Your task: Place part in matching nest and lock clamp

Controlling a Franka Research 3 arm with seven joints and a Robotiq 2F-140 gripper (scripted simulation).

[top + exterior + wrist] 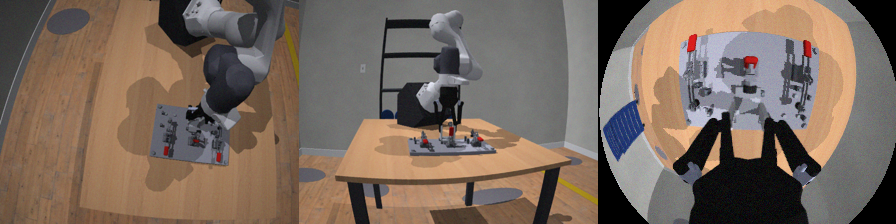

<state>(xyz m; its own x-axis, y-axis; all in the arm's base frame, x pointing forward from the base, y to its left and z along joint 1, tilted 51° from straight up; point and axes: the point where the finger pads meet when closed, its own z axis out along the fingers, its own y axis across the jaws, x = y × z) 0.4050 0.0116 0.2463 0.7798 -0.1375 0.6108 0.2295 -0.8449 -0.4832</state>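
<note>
My hand is 30 mm above the grey part. From my hand the other things lie so: grey fixture plate 50 mm ahead, 10 mm to the left, 50 mm below.
</note>
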